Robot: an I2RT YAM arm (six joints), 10 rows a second.
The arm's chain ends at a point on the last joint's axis. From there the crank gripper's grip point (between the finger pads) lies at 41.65 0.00 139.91 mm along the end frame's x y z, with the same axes.
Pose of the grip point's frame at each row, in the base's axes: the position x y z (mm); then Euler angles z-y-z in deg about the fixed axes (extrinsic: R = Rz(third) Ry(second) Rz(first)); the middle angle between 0 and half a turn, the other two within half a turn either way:
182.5, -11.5, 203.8, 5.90, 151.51, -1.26
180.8, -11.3, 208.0, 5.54, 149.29, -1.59
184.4, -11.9, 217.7, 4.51, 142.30, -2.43
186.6, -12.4, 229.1, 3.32, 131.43, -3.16
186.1, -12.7, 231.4, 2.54, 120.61, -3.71
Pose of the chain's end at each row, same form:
152.1, -15.1, 346.5, 5.90, 151.51, -1.26
144.9, -14.3, 349.5, 5.54, 149.29, -1.59
131.6, -12.9, 353.8, 4.51, 142.30, -2.43
109.2, -10.5, 352.9, 3.32, 131.43, -3.16
87.0, -8.1, 338.5, 2.54, 120.61, -3.71

